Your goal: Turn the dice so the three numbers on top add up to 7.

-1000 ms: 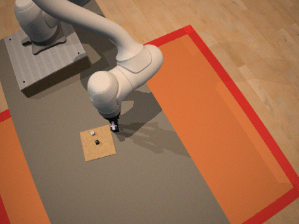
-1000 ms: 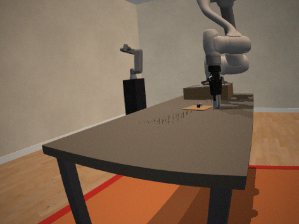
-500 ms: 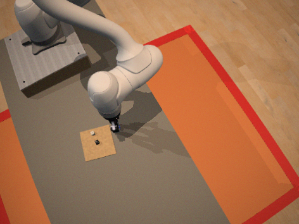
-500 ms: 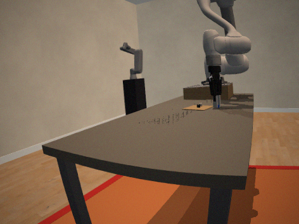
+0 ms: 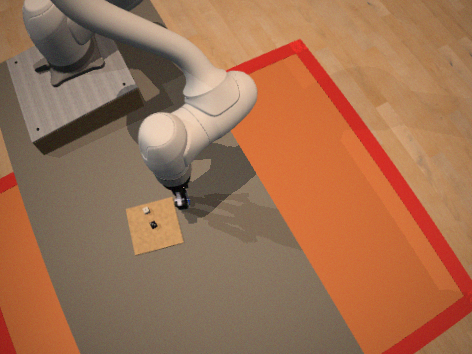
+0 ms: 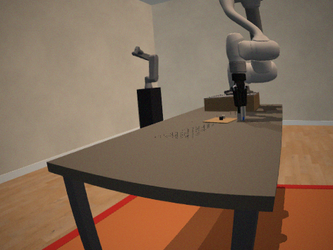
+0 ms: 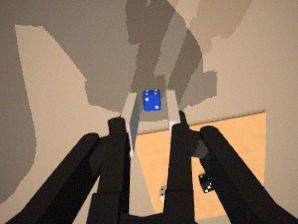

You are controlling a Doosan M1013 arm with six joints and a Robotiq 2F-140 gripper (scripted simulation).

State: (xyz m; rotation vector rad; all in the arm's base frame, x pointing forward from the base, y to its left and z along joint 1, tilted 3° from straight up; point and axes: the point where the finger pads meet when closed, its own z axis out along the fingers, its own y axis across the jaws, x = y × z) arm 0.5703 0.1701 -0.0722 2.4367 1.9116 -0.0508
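The blue die lies 1 cm to the left of my hand and 3 cm below it. Also, from my hand: black die 3 cm ahead, 11 cm to the right, 2 cm below; then tan mat 3 cm ahead, 11 cm to the right, 3 cm below; then white die 2 cm behind, 11 cm to the right, 2 cm below.
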